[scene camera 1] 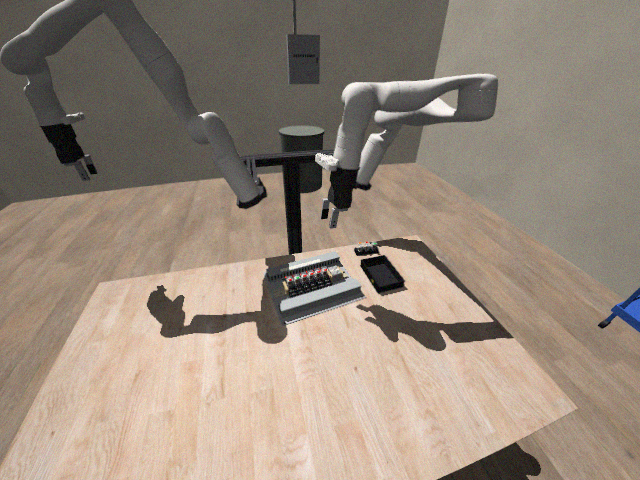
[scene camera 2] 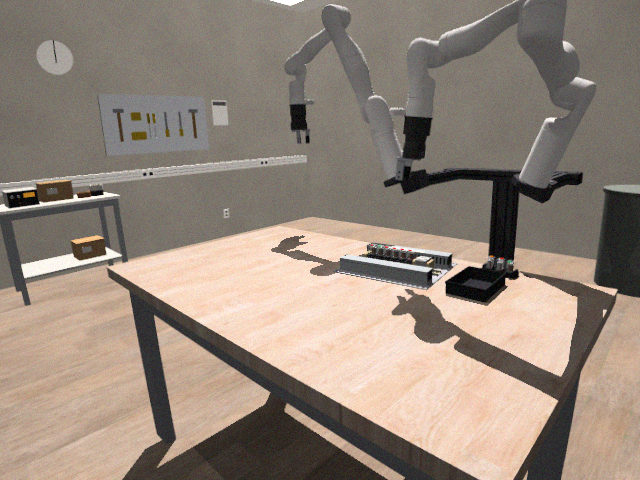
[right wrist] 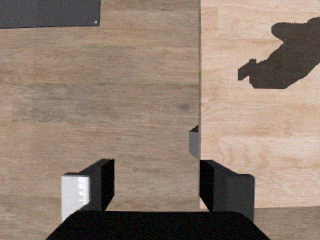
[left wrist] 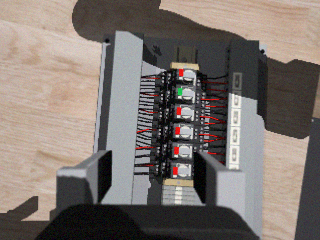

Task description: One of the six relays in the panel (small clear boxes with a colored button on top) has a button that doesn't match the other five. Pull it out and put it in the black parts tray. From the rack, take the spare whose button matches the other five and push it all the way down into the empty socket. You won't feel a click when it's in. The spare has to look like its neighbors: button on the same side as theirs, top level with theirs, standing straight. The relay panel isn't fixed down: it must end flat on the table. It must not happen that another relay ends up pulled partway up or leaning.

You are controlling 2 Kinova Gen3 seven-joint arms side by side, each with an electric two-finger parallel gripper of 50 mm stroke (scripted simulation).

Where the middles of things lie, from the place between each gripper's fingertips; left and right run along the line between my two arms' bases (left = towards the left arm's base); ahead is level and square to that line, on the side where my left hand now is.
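The black parts tray (scene camera 2: 473,276), counted from my left hand, is 230 mm to the left, 10 mm ahead and 300 mm below. As for the relay panel (scene camera 1: 313,298), my left gripper (scene camera 2: 402,178) is 290 mm above it, 40 mm past it and 40 mm to the left of it. Going by its middle, the relay panel is nearer to my left gripper than to my right hand.
From my right hand (scene camera 1: 90,177), the black parts tray is 400 mm ahead, 960 mm to the left and 410 mm below. That same hand is 350 mm short of the relay panel, 690 mm to the right of it and 400 mm above it.
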